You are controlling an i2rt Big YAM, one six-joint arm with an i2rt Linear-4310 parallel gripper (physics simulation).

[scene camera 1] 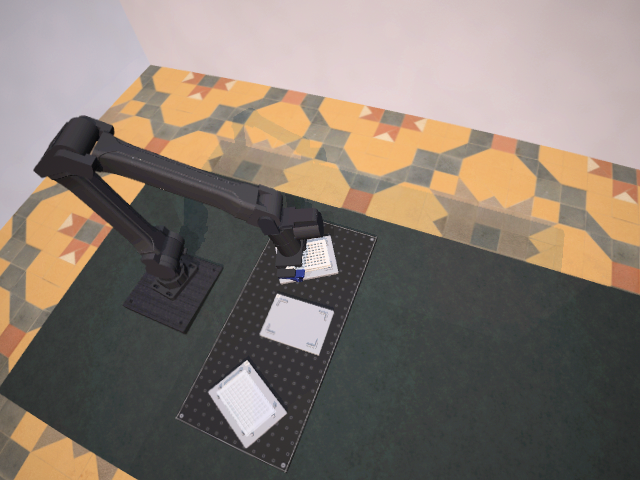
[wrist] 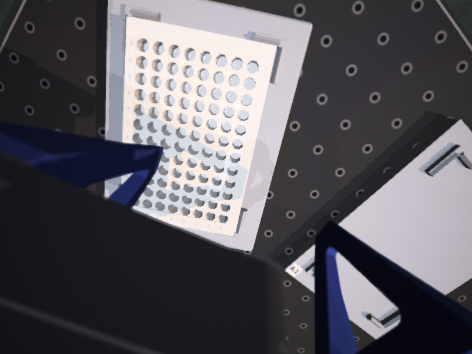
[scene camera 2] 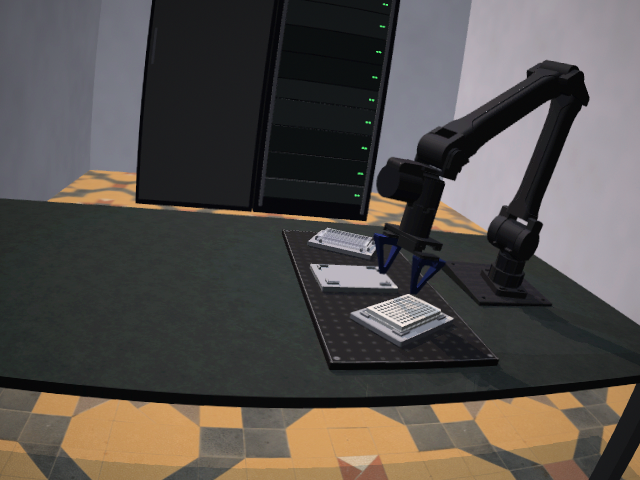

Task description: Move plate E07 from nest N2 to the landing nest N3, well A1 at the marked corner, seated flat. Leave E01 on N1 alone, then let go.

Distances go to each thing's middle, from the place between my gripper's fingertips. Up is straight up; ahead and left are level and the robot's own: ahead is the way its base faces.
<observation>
Now: the nest (scene camera 1: 298, 324) 6 cm ahead of my hand, 13 cm to the right of it and 5 cm below it.
</observation>
